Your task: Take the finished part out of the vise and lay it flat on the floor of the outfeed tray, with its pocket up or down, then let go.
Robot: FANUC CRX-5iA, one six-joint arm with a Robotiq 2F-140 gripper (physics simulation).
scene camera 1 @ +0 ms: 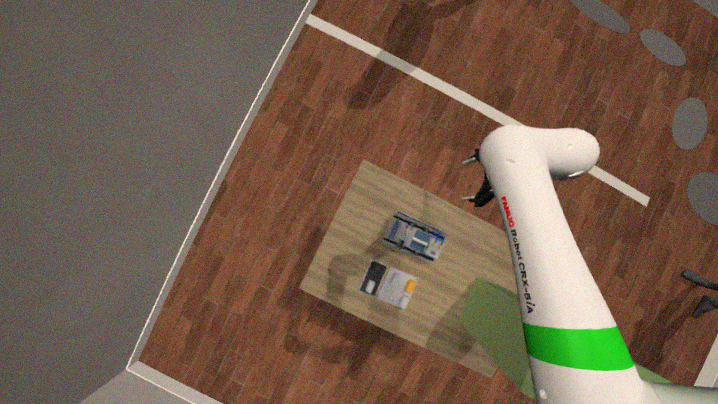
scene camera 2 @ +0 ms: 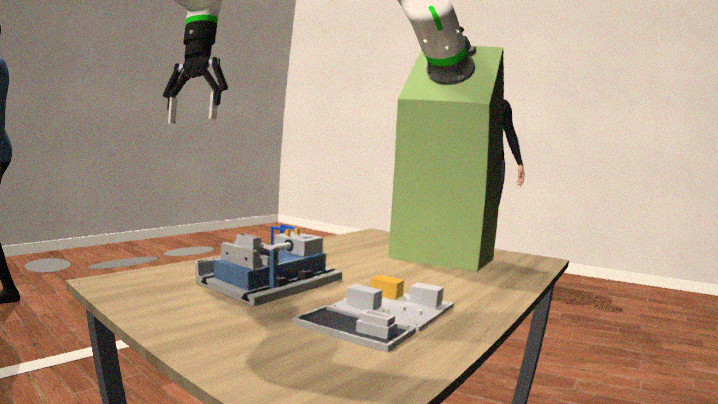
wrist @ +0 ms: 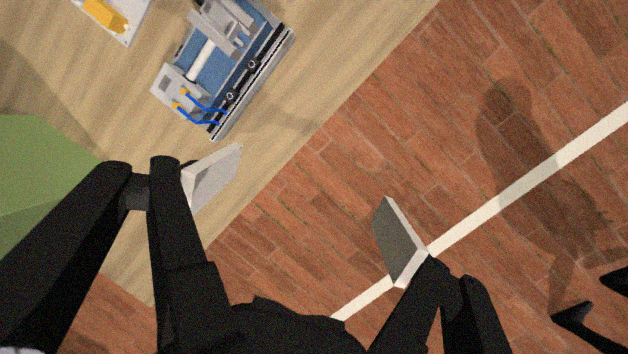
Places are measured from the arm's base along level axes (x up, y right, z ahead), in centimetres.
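Where they show: gripper, between the fingertips: (scene camera 1: 465,181) (scene camera 2: 191,121) (wrist: 310,186); arm's base, origin of its link: (scene camera 2: 451,69).
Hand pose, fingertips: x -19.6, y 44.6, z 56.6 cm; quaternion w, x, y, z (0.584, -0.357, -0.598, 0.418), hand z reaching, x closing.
Note:
Each offset is from my fingertips to the top centre of the thing.
The vise @(dx -26.0, dy -28.6, dz -3.6 cm) (scene camera 1: 393,231) (scene camera 2: 241,276) (wrist: 212,70) has a blue body, grey jaws and a white rod. The light grey part @(dx -24.4, dy -29.2, dz +3.5 cm) (scene camera 2: 248,241) (wrist: 223,21) sits between its jaws and stands above them. The outfeed tray (scene camera 1: 374,272) (scene camera 2: 326,320) has a dark floor and a low grey rim; another grey stepped part @(dx -31.8, dy -63.1, dz +5.9 cm) (scene camera 1: 370,286) (scene camera 2: 375,325) lies in it. The tray does not show in the wrist view. My gripper (scene camera 1: 463,180) (scene camera 2: 192,120) (wrist: 310,186) is open and empty, pointing down, high above and off to the hose side of the vise, past the table edge.
A light grey plate @(dx -35.1, dy -57.7, dz -8.6 cm) (scene camera 1: 393,286) (scene camera 2: 432,312) adjoins the tray and bears a yellow block @(dx -31.5, dy -52.9, dz -13.4 cm) (scene camera 1: 411,285) (scene camera 2: 387,286) (wrist: 106,15) and two grey blocks @(dx -31.5, dy -53.4, dz -4.3 cm) (scene camera 2: 364,297) @(dx -31.5, dy -62.0, dz -13.9 cm) (scene camera 2: 426,294). Blue hoses (wrist: 199,107) rise at the vise's end. A green pedestal (scene camera 2: 441,175) stands at the table's back. People stand beyond.

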